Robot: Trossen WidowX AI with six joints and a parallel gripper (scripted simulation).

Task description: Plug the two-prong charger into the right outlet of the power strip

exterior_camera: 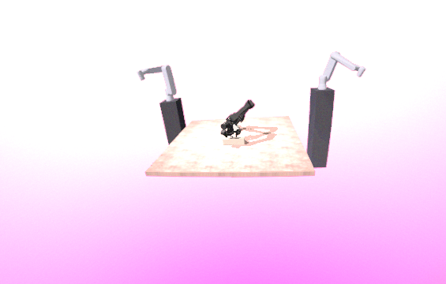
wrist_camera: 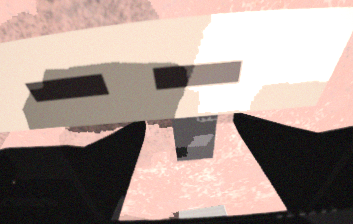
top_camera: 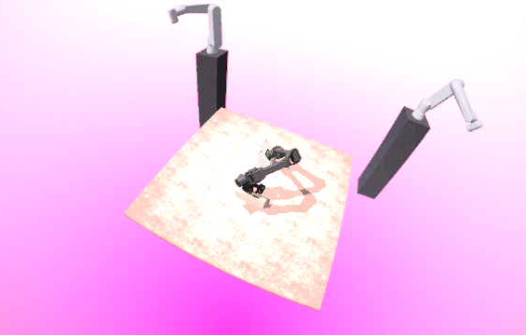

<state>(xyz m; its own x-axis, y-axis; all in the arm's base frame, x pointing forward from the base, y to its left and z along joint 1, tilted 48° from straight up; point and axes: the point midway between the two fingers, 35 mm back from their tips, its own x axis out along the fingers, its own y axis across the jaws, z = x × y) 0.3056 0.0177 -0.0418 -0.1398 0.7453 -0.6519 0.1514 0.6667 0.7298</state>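
Right now my gripper tip is 20 mm short of the grey charger and 10 mm below it.
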